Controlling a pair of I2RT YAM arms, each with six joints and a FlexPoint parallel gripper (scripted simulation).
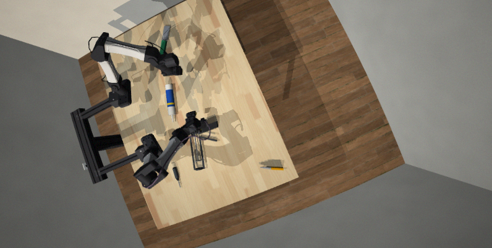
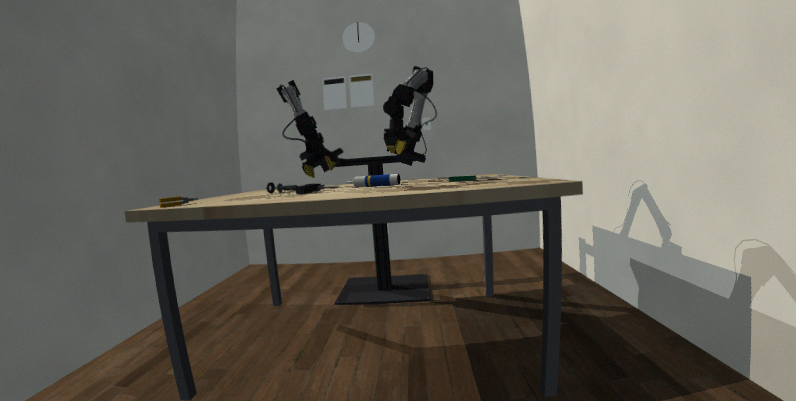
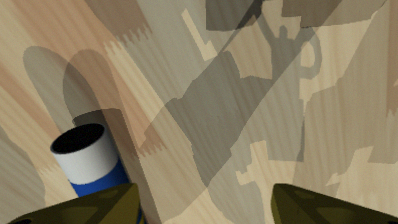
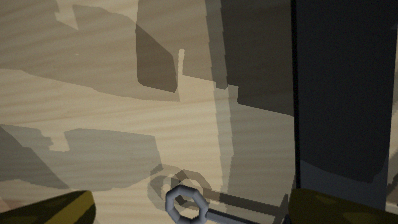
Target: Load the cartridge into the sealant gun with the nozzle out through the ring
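Right now the thumb plate is 8 cm behind my right hand, 2 cm to the right of it and 7 cm below it. From my right hand the other things lie so: plunger rod (10 cm behind, 8 cm to the right, 6 cm below); then cartridge (12 cm behind, 22 cm to the left, 6 cm below); then dark screwdriver (36 cm behind, 25 cm to the right, 7 cm below).
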